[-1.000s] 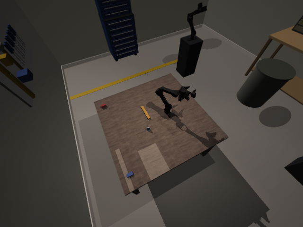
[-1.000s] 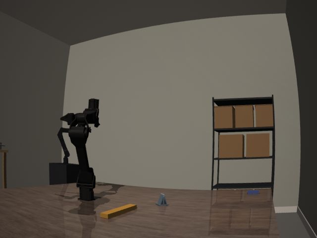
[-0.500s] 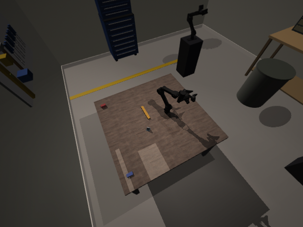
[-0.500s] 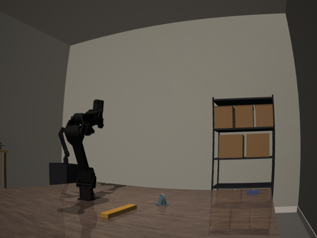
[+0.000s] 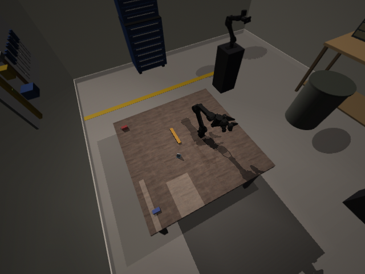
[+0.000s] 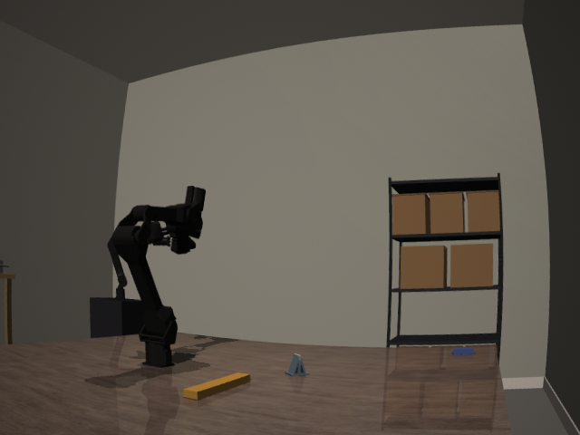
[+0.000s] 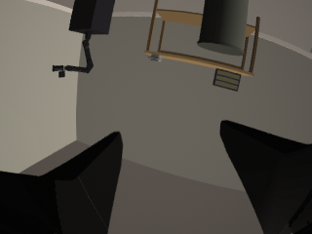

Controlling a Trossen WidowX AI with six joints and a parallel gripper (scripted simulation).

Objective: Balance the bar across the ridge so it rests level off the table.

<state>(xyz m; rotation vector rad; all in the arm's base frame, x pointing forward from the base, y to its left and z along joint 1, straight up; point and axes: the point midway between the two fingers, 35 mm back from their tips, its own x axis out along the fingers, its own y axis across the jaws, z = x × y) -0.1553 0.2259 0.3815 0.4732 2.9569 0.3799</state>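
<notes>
The orange bar lies 45 cm ahead of my gripper tip, 37 cm below it and 36 cm to the right of it. From my gripper tip the other things lie so: blue block 93 cm ahead, 37 cm below, 26 cm to the left; red block 93 cm ahead, 74 cm to the right, 36 cm below.
</notes>
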